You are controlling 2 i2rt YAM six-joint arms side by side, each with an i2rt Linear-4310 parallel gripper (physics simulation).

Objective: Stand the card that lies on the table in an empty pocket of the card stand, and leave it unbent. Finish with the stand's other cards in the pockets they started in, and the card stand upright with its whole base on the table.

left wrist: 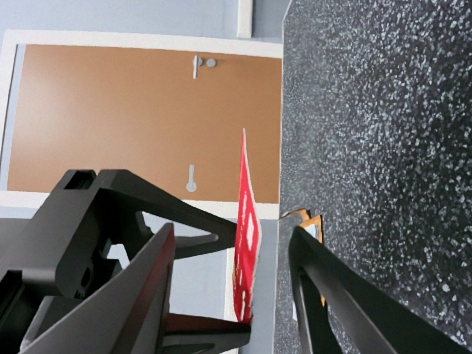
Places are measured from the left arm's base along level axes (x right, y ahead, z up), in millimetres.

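Pixels of known places: left gripper, fingertip midpoint: (233, 235); right gripper, fingertip midpoint: (247, 278).
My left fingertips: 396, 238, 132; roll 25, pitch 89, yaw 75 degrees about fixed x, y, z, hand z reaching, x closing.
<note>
For each thing: its top centre in the pictures, then the offset to it from my left fingertips, as dx, dy, dz. "*": a spot on its surface instead. Level surfaces: height alone.
- white card, middle of its top: (245, 242) +1, -22, -2
- orange-edged object with a pale face, surface spot: (310, 230) * -24, +268, -128
- dark speckled table, its level: dz -138
- thin bent brown strip, middle of its top: (278, 213) -3, +306, -90
A red and white card (247, 240) is off the table in the middle of the left wrist view, seen almost edge-on, with one end past the upper fingertip. It looks straight or very slightly bowed. My right gripper (247, 278) comes in from the left, its two fingertips at the card's opposite edges, and holds it. My left gripper is open in the foreground; the card shows between its fingers but apart from both. An orange-edged object with a pale face (310, 230), seemingly the card stand with cards, is on the table, mostly hidden behind a left finger; its pockets cannot be made out.
The view is turned sideways. The dark speckled table (380, 150) fills the right side, its edge running down the middle. A thin bent brown strip (296, 213) shows beside the orange-edged object. A brown door (115, 115) with a white frame (125, 38) stands in the background.
</note>
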